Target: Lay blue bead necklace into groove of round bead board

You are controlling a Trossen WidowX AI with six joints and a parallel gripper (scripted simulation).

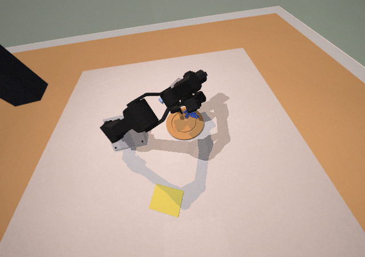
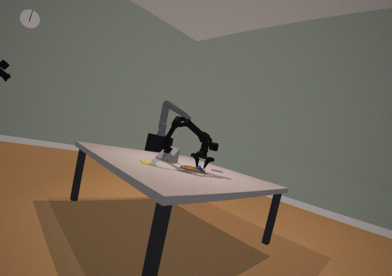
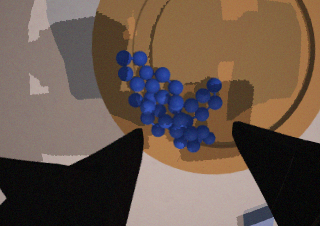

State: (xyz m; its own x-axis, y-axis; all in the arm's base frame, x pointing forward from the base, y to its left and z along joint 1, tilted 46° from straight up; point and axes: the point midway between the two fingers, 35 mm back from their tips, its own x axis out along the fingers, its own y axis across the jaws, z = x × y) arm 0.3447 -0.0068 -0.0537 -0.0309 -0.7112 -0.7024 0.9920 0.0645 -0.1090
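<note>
My gripper tip is 50 mm to the left of the round bead board, 30 mm past it and 10 mm above it. From my gripper tip the other things lie so: yellow square patch 380 mm to the right, 190 mm behind, 20 mm below; flat grey tile 260 mm to the left, 20 mm below, 10 mm ahead; light blue cube 150 mm to the left, 120 mm behind, 10 mm below.
</note>
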